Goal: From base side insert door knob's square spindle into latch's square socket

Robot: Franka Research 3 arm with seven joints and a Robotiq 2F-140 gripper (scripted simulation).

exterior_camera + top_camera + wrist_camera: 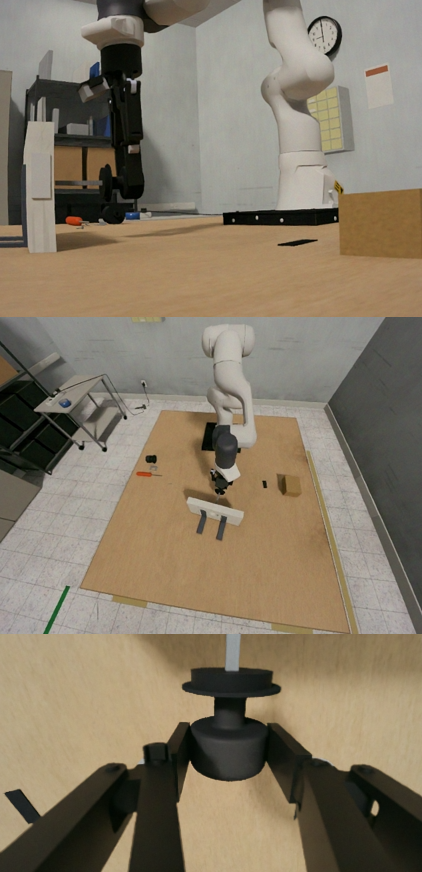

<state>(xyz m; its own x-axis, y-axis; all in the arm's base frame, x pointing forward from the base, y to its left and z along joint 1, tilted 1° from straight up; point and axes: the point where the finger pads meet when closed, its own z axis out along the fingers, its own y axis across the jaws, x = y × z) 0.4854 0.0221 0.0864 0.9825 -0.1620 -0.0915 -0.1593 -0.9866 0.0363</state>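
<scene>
Now: hand 16 cm short of the white wood block, 3 cm to the left of it and 3 cm above it. Round my hand: black flat plate (10 cm behind, 29 cm to the left, 12 cm below); then orange screwdriver (8 cm behind, 52 cm to the right, 11 cm below); then cardboard box (8 cm behind, 45 cm to the left, 9 cm below).
</scene>
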